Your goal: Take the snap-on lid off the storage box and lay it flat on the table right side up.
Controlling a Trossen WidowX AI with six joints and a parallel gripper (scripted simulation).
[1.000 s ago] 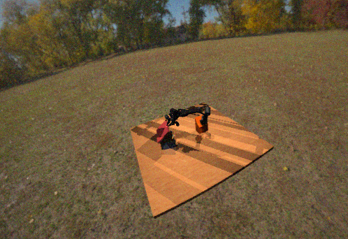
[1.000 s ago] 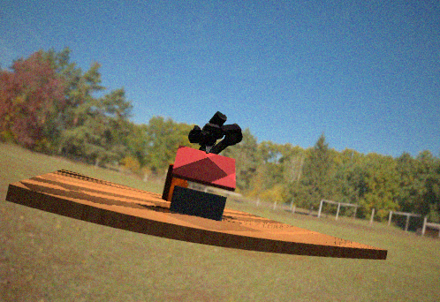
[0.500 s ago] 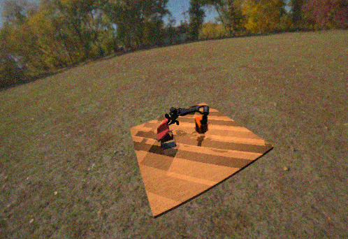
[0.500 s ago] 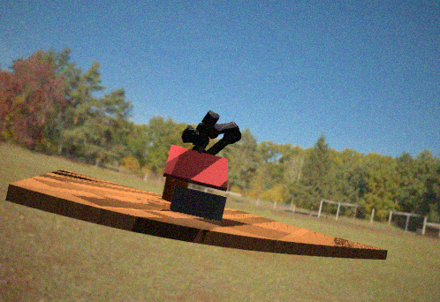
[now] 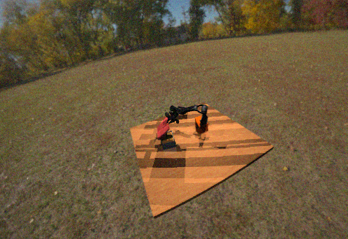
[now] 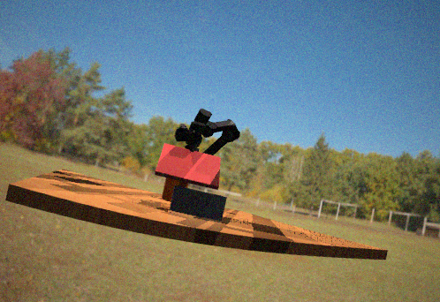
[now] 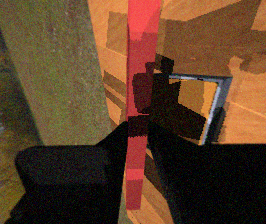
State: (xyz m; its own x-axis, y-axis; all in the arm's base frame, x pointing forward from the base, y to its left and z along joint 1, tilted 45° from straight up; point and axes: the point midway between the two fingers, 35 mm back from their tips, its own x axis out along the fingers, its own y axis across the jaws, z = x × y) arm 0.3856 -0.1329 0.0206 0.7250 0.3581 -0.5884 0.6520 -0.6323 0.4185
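Right now the red lid is 60 mm ahead of my gripper tip, 20 mm to the right of it and 50 mm below it. Round my gripper tip: blue-grey storage box 50 mm ahead, 50 mm to the left, 190 mm below.
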